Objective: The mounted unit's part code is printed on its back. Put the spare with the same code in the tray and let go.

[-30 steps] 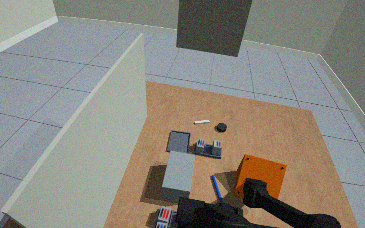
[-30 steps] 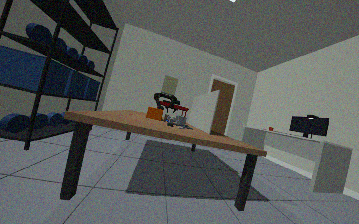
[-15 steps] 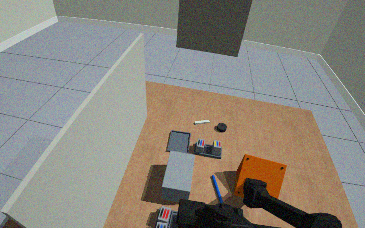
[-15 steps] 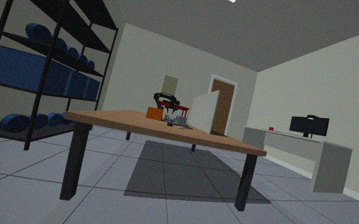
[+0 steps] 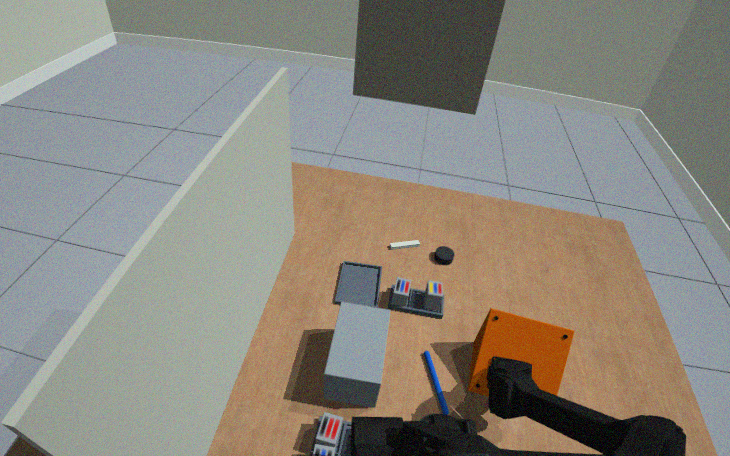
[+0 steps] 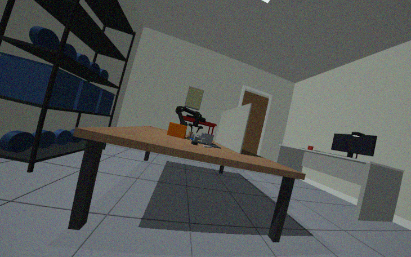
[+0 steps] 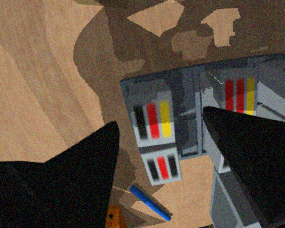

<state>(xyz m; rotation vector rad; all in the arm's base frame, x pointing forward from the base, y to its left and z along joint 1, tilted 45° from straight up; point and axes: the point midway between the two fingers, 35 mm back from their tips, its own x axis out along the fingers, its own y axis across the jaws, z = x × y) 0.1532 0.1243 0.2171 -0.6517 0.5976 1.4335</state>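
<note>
The grey spare block is 10 mm behind my gripper tip, 10 mm to the right of it and 30 mm below it. Round my gripper tip: blue pen: 30 mm behind, 210 mm to the right, 60 mm below; then tall grey box: 140 mm ahead, 200 mm to the right, 20 mm below; then rack: 40 mm ahead, 400 mm to the right, 60 mm below.
</note>
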